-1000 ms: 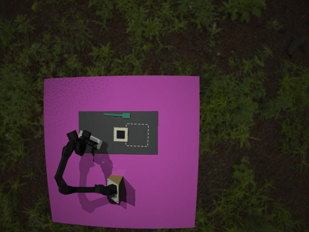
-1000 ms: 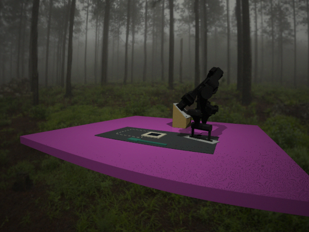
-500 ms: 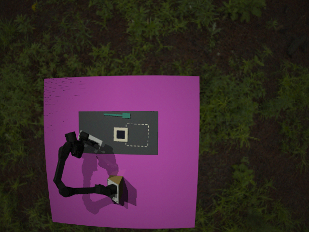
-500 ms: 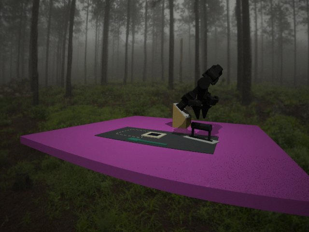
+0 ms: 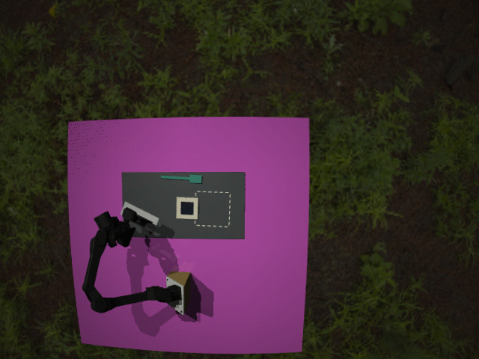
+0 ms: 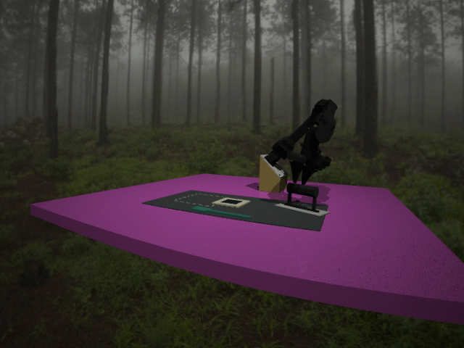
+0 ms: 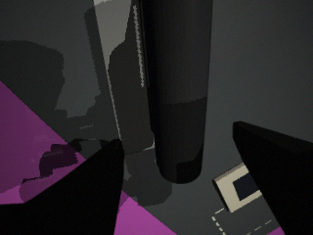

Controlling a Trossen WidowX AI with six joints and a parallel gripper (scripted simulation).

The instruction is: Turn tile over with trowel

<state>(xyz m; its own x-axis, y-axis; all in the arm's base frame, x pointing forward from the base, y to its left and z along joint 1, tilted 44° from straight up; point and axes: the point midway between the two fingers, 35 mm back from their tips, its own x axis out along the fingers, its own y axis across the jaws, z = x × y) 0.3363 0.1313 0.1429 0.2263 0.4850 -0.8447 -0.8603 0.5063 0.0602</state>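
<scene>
The dark mat lies 60 mm ahead of my gripper tip, 210 mm to the right of it and 110 mm below it. Round my gripper tip: cream tile (40 mm ahead, 240 mm to the right, 80 mm below); teal trowel (200 mm ahead, 250 mm to the right, 80 mm below).
</scene>
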